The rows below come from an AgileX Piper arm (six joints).
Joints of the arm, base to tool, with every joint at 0 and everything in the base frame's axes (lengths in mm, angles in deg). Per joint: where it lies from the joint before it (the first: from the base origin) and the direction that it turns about. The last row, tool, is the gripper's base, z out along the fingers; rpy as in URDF.
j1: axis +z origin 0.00 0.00 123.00
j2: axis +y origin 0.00 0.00 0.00
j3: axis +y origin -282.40 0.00 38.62
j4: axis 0.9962 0 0.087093 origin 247.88 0.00 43.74
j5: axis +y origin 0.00 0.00 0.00
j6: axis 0.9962 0 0.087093 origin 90.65 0.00 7.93
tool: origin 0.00 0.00 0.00 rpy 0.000 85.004 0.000
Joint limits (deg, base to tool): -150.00..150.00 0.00..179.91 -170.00..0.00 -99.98..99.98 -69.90..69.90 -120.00..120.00
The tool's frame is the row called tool.
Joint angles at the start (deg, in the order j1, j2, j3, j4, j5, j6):
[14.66 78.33 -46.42 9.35 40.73 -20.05]
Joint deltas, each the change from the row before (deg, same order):
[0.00 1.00 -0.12 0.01 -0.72 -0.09]
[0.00 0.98 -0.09 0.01 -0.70 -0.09]
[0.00 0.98 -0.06 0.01 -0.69 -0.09]
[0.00 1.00 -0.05 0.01 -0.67 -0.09]
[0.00 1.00 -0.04 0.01 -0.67 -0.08]
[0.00 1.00 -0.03 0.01 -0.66 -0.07]
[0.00 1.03 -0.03 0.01 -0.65 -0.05]
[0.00 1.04 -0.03 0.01 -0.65 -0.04]
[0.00 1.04 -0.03 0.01 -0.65 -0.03]
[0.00 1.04 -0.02 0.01 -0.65 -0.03]
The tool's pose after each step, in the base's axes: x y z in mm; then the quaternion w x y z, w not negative. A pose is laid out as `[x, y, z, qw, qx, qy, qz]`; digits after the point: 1 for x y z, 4 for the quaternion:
[241.9, 73.1, 226.6, 0.1947, -0.2436, 0.9486, 0.0543]
[244.8, 73.8, 223.1, 0.1931, -0.2435, 0.9490, 0.0535]
[247.7, 74.4, 219.4, 0.1911, -0.2435, 0.9494, 0.0528]
[250.4, 74.9, 215.5, 0.1887, -0.2435, 0.9499, 0.0521]
[253.1, 75.5, 211.5, 0.1862, -0.2434, 0.9505, 0.0514]
[255.6, 76.0, 207.3, 0.1836, -0.2433, 0.9511, 0.0507]
[258.1, 76.6, 203.0, 0.1806, -0.2430, 0.9518, 0.0500]
[260.5, 77.1, 198.6, 0.1775, -0.2426, 0.9525, 0.0493]
[262.9, 77.5, 194.1, 0.1744, -0.2421, 0.9532, 0.0487]
[265.1, 78.0, 189.5, 0.1712, -0.2417, 0.9539, 0.0480]

